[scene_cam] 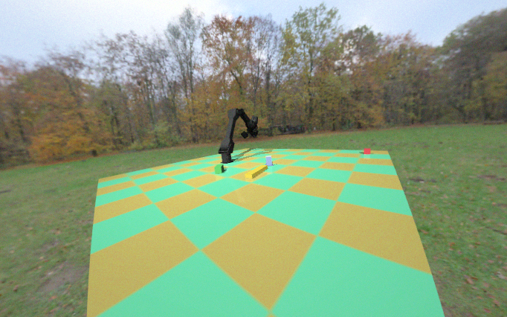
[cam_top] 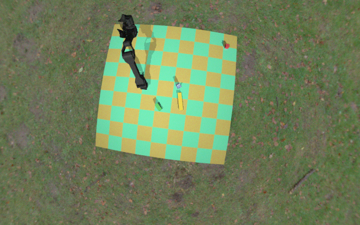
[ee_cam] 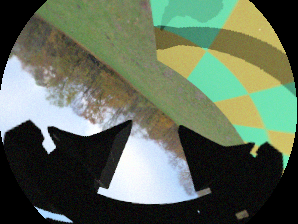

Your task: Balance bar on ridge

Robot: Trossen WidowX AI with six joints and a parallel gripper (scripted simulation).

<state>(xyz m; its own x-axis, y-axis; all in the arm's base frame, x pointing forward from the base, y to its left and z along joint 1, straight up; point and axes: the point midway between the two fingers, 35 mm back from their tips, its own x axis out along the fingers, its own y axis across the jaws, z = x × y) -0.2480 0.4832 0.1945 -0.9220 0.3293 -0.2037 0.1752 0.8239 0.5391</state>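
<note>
The yellow bar is 630 mm ahead of my gripper tip, 600 mm to the right of it and 180 mm below it. From my gripper tip the other things lie so: red cube 1020 mm ahead, 170 mm below, 10 mm to the left; then green block 670 mm to the right, 450 mm ahead, 170 mm below.
</note>
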